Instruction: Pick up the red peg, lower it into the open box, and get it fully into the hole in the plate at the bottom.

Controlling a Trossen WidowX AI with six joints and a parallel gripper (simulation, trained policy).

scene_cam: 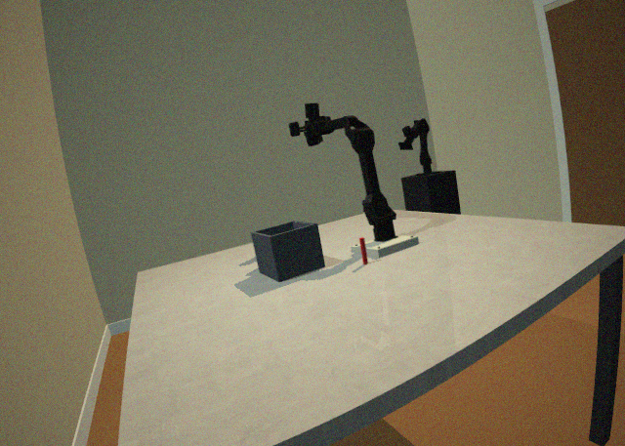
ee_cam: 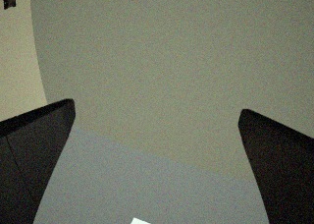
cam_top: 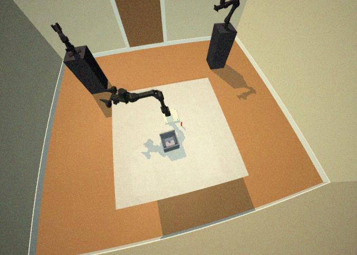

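Now: the red peg 660 mm to the left of my gripper tip, 460 mm below it and 190 mm ahead of it. Also, from my gripper tip: grey plate 490 mm to the left, 450 mm below, 370 mm ahead.
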